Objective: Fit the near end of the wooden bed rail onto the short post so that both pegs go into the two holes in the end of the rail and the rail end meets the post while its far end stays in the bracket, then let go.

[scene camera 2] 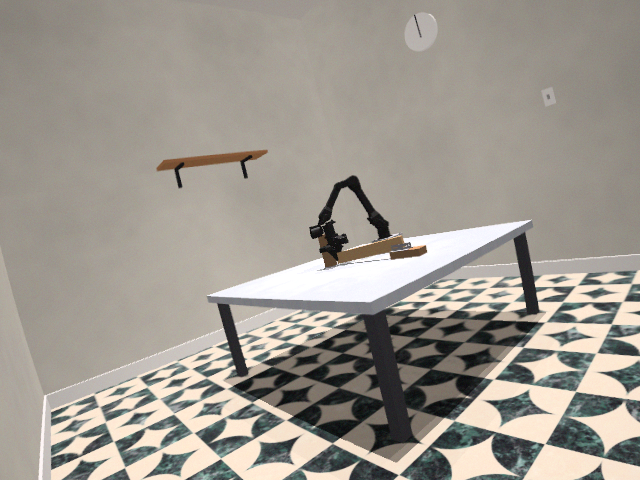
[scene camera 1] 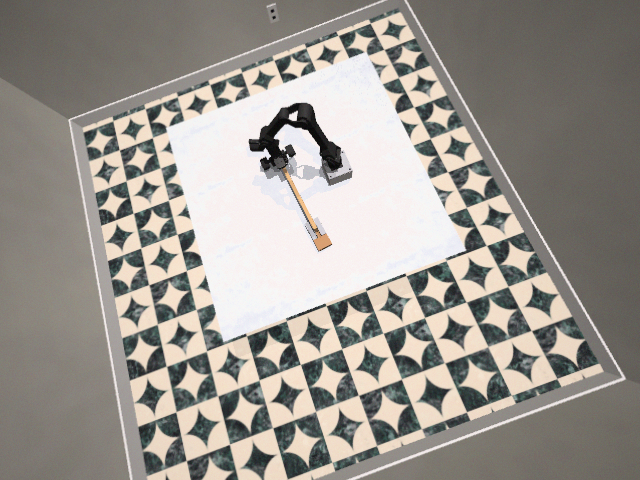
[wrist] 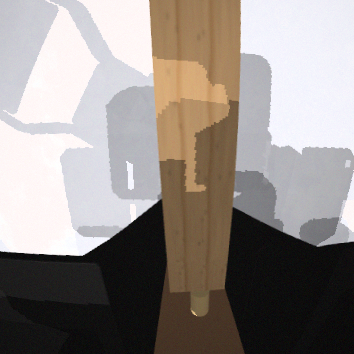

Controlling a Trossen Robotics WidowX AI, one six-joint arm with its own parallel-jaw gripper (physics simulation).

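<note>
The long wooden bed rail lies across the white table. My gripper is shut on the rail's near end, with the black fingers on both sides of it in the wrist view. The short wooden post stands just beyond that end. One pale peg shows in a small gap between the rail end and the post; a second peg is hidden. The rail's far end sits in the metal bracket on a small wooden board.
The arm's grey base block stands on the table to the right of the rail. A wooden wall shelf and a clock hang on the wall behind. The floor is tiled in a dark and cream pattern.
</note>
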